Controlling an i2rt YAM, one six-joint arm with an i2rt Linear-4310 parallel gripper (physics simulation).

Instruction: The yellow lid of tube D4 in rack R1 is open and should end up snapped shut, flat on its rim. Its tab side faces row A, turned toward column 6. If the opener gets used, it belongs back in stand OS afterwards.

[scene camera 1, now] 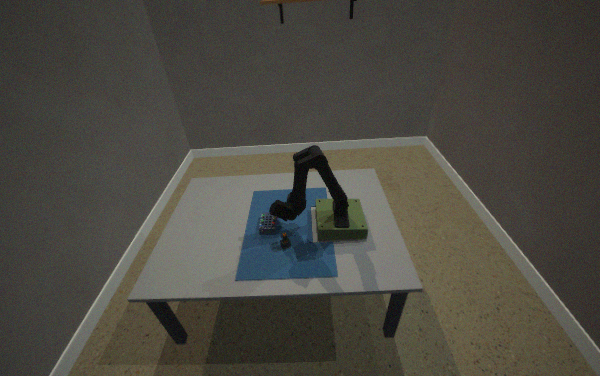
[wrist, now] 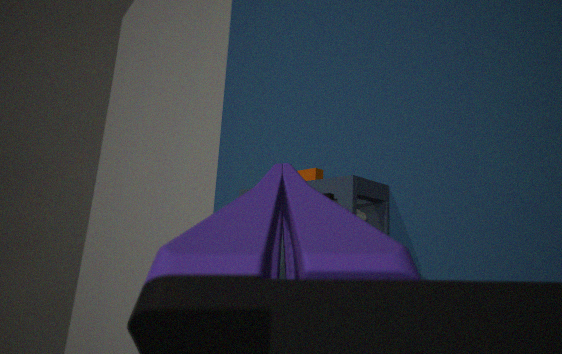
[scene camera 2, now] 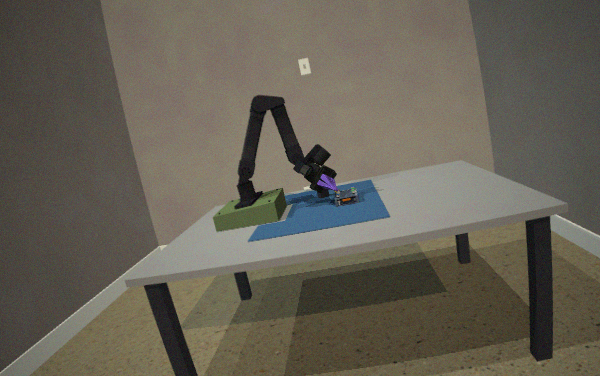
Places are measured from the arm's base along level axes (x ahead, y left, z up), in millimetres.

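Pixels of known places: gripper, fingertip midpoint: [wrist: 282,176] [scene camera 2: 336,190]; arm's base, origin of the base link: [scene camera 1: 340,214] [scene camera 2: 249,200].
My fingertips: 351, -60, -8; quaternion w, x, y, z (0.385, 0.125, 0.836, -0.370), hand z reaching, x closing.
For each thing: its middle in the pictures, then the offset to it from my fingertips, as dx, dy, dz. "spot": a spot on its surface instead. Level surfaces: height alone.
- rack R1, body centre: [wrist: 282,302] [scene camera 2: 345,194] [scene camera 1: 268,220] +27, +56, -30
- top, surface spot: [scene camera 1: 284,235] spot: -76, +212, +16
- blue mat, its level: dz -58
- grey table, its level: dz -62
- orange piece, surface spot: [wrist: 311,174] spot: +17, -9, -35
The rack R1 [scene camera 1: 268,230] [scene camera 2: 346,198] [wrist: 340,187] is a small grey rack on the blue mat, with small coloured lids on top. The yellow lid of tube D4 cannot be made out in these views. My gripper [scene camera 2: 336,189] [wrist: 282,176] is shut, its purple fingertips meeting with nothing between them. In the scene camera 2 view the tips are at the arm side of the rack, close to its top; contact cannot be told. In the wrist view the fingers hide most of the rack. The opener, orange on top [scene camera 1: 284,235], stands in the small dark stand OS [scene camera 1: 285,243].
The blue mat [scene camera 1: 260,265] [scene camera 2: 320,225] [wrist: 400,90] lies on the grey table [scene camera 1: 200,240] [scene camera 2: 450,200]. The green base block [scene camera 1: 342,232] [scene camera 2: 250,215] carries the arm. An orange piece [wrist: 311,174] shows at the rack's edge in the wrist view.
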